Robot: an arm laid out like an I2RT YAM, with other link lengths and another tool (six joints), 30 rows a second.
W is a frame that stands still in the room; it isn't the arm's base.
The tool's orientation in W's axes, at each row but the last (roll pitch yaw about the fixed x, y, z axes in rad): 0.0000, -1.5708, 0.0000; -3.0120, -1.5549, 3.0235; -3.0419, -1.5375, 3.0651; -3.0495, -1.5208, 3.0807; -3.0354, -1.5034, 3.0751; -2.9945, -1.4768, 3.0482; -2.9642, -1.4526, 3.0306
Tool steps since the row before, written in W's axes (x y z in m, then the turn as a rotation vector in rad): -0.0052, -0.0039, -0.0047, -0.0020, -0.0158, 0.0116; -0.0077, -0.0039, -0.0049, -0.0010, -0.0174, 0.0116; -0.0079, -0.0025, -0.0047, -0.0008, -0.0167, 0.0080; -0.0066, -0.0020, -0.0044, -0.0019, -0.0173, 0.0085; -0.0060, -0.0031, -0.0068, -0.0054, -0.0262, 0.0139; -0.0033, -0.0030, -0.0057, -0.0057, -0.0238, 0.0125; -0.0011, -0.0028, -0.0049, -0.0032, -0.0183, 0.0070
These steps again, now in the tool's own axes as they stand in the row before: -0.0047, -0.0039, 0.0052, 0.0116, -0.0158, 0.0020; -0.0048, -0.0038, 0.0078, 0.0116, -0.0174, 0.0010; -0.0044, -0.0023, 0.0081, 0.0080, -0.0167, 0.0009; -0.0041, -0.0018, 0.0069, 0.0085, -0.0173, 0.0020; -0.0064, -0.0028, 0.0066, 0.0141, -0.0261, 0.0055; -0.0054, -0.0027, 0.0040, 0.0128, -0.0236, 0.0058; -0.0048, -0.0026, 0.0018, 0.0071, -0.0182, 0.0036
